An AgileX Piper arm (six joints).
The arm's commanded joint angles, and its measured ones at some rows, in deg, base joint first. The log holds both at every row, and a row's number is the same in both.
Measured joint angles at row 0:
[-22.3 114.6 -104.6 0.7 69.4 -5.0]
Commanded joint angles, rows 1 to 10:
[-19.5 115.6 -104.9 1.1 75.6 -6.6]
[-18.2 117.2 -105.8 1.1 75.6 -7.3]
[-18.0 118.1 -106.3 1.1 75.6 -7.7]
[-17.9 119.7 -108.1 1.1 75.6 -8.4]
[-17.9 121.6 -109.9 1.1 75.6 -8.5]
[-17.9 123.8 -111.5 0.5 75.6 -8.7]
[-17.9 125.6 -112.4 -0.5 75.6 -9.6]
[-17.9 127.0 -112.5 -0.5 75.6 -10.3]
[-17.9 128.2 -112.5 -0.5 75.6 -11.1]
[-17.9 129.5 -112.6 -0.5 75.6 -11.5]
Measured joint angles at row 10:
[-17.8 128.0 -112.3 0.0 69.8 -10.3]
